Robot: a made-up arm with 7 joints. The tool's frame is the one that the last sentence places. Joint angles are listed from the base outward.
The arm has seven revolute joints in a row. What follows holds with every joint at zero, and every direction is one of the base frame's. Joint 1 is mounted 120 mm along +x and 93 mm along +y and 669 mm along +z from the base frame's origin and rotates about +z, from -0.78 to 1.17 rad. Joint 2 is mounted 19 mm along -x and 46 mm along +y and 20 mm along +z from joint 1 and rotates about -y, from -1.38 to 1.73 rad. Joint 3 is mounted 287 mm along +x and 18 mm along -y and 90 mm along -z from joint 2 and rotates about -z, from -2 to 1.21 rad. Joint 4 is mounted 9 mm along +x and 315 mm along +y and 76 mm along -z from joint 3 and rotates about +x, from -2.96 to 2.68 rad. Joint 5 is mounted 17 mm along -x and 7 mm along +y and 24 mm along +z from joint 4 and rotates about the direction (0.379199, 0.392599, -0.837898), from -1.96 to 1.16 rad. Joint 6 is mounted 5 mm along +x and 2 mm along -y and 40 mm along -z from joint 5 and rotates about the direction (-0.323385, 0.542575, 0.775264), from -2.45 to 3.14 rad. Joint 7 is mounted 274 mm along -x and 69 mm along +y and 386 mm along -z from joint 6 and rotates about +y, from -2.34 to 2.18 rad. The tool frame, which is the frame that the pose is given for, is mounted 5 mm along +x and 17 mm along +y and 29 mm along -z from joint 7; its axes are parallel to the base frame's.
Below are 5 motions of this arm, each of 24 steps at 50 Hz.
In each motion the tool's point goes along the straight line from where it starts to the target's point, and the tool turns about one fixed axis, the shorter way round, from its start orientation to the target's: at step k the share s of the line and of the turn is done. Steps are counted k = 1, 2, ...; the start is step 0. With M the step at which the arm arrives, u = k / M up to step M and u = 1 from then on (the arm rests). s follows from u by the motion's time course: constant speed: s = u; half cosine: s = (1 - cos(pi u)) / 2; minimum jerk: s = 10 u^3 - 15 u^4 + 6 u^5.
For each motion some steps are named. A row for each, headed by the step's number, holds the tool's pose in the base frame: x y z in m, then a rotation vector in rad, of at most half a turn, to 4 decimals.
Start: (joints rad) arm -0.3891 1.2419 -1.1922 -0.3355 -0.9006 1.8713 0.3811
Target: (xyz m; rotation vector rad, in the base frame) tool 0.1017 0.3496 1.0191 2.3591 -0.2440 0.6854
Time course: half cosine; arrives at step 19
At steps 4, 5, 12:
4: 0.1314 0.3271 1.0781 2.6935 -0.5986 0.3070
5: 0.1295 0.3285 1.0744 2.6750 -0.5755 0.3332
12: 0.1116 0.3421 1.0388 2.4797 -0.3589 0.5682

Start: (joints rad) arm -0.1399 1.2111 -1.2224 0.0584 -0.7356 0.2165 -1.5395
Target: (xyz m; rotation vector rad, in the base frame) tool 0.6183 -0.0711 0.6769 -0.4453 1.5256 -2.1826
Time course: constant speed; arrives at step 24
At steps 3, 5, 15, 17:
3: 0.6720 -0.0253 0.6287 -0.0901 1.7345 -2.5284
5: 0.6669 -0.0297 0.6333 -0.1277 1.7158 -2.4969
15: 0.6413 -0.0515 0.6562 -0.3035 1.6185 -2.3345
17: 0.6362 -0.0558 0.6608 -0.3363 1.5982 -2.3012

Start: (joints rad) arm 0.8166 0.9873 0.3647 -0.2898 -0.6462 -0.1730 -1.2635
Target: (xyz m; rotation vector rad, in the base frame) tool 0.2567 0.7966 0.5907 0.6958 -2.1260 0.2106
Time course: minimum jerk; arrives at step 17
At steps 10, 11, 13, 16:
10: 0.3075 0.7530 0.5821 0.6140 -2.2592 0.3297
11: 0.2927 0.7657 0.5846 0.6386 -2.2211 0.2946
13: 0.2700 0.7852 0.5884 0.6751 -2.1615 0.2414
16: 0.2570 0.7964 0.5907 0.6954 -2.1267 0.2112

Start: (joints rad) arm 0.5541 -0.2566 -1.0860 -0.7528 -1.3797 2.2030 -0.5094
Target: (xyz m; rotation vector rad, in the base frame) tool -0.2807 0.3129 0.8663 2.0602 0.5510 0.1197
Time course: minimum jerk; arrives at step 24
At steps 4, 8, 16, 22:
4: -0.1369 0.5386 0.8760 1.6627 0.2701 -0.9331
8: -0.1629 0.4978 0.8743 1.7582 0.3249 -0.7551
16: -0.2494 0.3620 0.8684 2.0019 0.4949 -0.1226
22: -0.2799 0.3141 0.8664 2.0590 0.5497 0.1138

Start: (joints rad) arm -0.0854 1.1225 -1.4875 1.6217 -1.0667 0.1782 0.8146
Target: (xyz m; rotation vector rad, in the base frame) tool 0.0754 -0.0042 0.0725 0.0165 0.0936 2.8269
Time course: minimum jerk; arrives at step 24
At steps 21, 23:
21: 0.0796 -0.0014 0.0728 0.0067 0.0876 2.8172
23: 0.0756 -0.0041 0.0725 0.0161 0.0933 2.8265

